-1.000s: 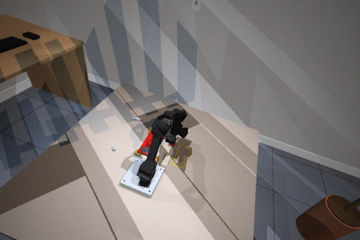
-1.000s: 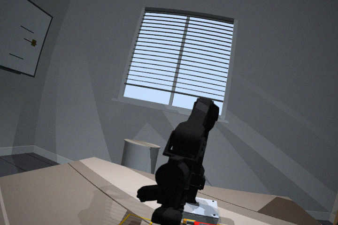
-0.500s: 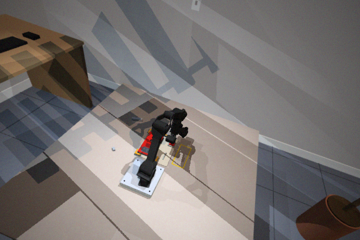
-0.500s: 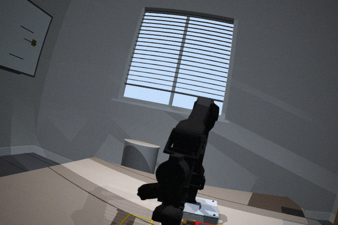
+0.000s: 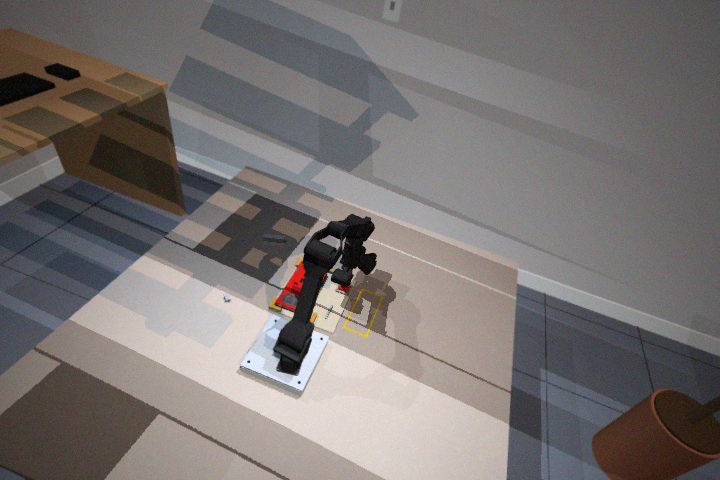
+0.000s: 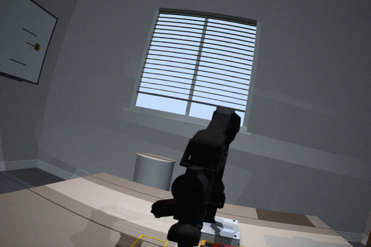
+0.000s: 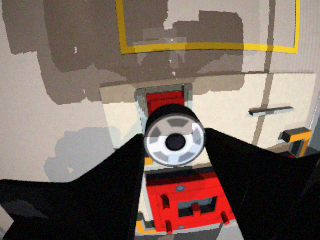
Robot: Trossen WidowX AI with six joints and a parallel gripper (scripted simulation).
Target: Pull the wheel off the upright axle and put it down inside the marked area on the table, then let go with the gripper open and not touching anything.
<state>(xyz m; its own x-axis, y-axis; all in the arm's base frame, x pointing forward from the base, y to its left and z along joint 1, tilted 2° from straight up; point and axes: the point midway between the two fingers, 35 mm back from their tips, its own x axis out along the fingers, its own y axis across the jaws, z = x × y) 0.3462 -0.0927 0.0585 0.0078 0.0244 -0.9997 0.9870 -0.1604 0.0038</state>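
The upright post lies 20 mm below my gripper tip.
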